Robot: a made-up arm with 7 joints. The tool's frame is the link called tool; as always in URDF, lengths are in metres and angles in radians. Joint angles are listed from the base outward. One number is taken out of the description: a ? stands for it. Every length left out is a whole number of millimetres.
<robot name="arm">
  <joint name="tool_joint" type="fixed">
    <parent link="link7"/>
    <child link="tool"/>
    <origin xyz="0 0 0" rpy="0 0 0"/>
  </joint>
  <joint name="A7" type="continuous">
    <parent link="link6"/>
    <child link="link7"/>
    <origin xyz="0 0.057 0" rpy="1.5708 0 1.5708"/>
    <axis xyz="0 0 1"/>
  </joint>
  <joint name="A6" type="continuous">
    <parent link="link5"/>
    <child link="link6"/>
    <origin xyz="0 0 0" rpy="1.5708 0 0"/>
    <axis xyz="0 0 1"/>
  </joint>
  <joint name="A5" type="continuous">
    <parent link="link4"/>
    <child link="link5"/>
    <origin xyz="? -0.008 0" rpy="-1.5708 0 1.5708"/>
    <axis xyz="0 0 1"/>
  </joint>
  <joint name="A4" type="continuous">
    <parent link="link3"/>
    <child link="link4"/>
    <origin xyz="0.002 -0.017 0" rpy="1.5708 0 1.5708"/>
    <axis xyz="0 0 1"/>
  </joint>
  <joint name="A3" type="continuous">
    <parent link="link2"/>
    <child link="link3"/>
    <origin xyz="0.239 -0.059 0" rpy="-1.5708 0 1.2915"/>
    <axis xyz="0 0 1"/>
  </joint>
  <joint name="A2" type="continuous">
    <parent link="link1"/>
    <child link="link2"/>
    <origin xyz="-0.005 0.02 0" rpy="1.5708 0 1.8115"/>
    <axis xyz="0 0 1"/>
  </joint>
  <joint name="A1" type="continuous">
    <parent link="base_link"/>
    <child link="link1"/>
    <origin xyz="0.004 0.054 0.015" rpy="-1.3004 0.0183 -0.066"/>
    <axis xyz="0 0 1"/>
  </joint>
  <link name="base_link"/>
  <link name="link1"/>
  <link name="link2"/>
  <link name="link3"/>
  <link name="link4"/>
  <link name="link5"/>
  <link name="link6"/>
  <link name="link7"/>
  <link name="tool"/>
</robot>
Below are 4 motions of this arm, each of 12 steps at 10 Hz.
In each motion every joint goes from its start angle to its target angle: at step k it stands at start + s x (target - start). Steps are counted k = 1, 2, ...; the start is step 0. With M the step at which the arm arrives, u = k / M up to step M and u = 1 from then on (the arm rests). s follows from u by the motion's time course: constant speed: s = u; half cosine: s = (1 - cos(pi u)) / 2; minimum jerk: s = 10 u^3 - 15 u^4 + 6 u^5.
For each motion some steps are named. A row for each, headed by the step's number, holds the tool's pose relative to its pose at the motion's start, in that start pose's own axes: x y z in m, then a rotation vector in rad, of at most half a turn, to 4 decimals.
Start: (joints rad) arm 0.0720 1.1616 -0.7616 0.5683 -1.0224 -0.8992 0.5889
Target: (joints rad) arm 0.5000 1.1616 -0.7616 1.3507 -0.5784 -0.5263 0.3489
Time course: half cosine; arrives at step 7
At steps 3, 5, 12:
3: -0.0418 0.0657 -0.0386 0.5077 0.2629 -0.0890
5: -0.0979 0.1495 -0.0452 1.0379 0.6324 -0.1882
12: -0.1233 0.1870 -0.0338 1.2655 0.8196 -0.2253

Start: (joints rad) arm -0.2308 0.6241 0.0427 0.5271 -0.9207 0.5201 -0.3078
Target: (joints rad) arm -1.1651 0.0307 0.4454 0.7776 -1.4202 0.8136 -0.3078
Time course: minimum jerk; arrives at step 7
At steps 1, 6, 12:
1: 0.0054 -0.0051 0.0031 -0.0215 -0.0142 -0.0225
6: 0.0925 -0.3193 0.1395 -0.6811 -0.0766 -1.2574
12: 0.0905 -0.3283 0.1417 -0.6902 -0.0644 -1.2904

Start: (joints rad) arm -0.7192 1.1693 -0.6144 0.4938 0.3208 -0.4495 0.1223
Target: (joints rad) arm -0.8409 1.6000 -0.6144 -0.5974 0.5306 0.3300 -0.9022
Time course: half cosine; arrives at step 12
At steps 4, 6, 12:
4: -0.0015 0.0410 0.0159 0.1725 0.0031 -0.1797
6: -0.0099 0.0783 0.0389 0.3332 0.0474 -0.3376
12: -0.0474 0.1351 0.0989 0.5731 0.2137 -0.5911

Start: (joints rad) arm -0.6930 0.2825 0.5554 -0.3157 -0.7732 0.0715 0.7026
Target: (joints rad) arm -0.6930 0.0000 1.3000 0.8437 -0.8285 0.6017 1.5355
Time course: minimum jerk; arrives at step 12
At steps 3, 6, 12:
3: 0.0090 0.0212 -0.0135 0.0467 0.0871 0.2376
6: -0.0008 0.1114 -0.0702 0.1976 0.5104 1.1137
12: -0.1058 0.1792 -0.1430 0.3888 1.3416 1.9757

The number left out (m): -0.115
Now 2 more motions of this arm.
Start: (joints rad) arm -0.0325 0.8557 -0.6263 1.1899 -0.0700 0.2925 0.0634
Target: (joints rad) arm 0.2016 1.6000 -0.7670 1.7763 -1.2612 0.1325 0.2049
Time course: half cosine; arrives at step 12
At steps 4, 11, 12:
4: -0.0046 0.0512 -0.0790 -0.2060 0.2454 0.1341
11: -0.1413 0.2283 -0.2371 -0.7835 0.6064 1.0294
12: -0.1463 0.2323 -0.2389 -0.7944 0.6053 1.0570

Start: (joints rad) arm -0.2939 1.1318 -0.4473 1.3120 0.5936 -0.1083 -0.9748
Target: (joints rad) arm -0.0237 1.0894 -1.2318 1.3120 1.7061 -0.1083 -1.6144
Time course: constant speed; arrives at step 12
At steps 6, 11, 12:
6: 0.0486 -0.0461 -0.0053 0.5273 0.8562 -0.5786
11: 0.0798 -0.0905 -0.0223 0.8848 1.6733 -0.8846
12: 0.0847 -0.0996 -0.0267 0.9492 1.8480 -0.9089

